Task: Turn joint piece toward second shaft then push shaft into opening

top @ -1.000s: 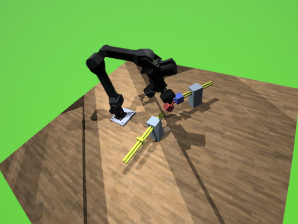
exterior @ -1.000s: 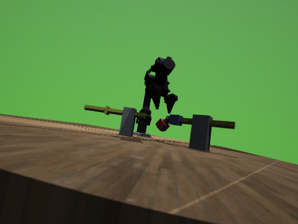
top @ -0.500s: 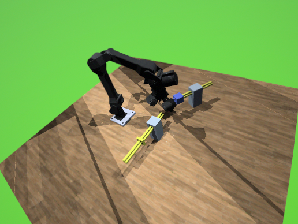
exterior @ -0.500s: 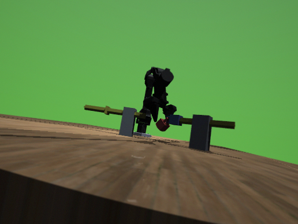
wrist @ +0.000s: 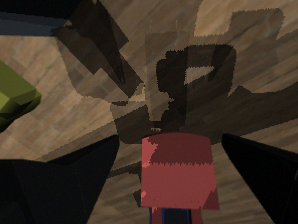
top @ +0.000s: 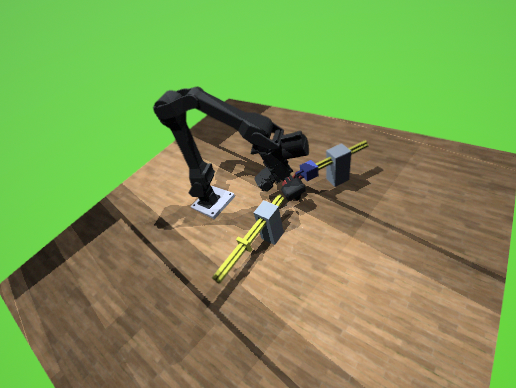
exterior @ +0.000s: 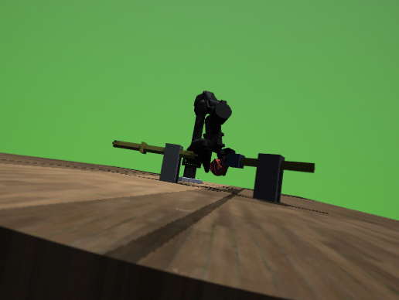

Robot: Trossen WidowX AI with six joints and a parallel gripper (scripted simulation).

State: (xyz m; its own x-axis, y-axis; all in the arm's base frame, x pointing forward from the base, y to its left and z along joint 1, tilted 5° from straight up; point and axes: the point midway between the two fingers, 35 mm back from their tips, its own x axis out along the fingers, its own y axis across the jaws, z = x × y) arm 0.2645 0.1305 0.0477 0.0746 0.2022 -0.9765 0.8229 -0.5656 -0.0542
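Right now the red joint piece is 1 cm to the left of my gripper tip and 3 cm above it.
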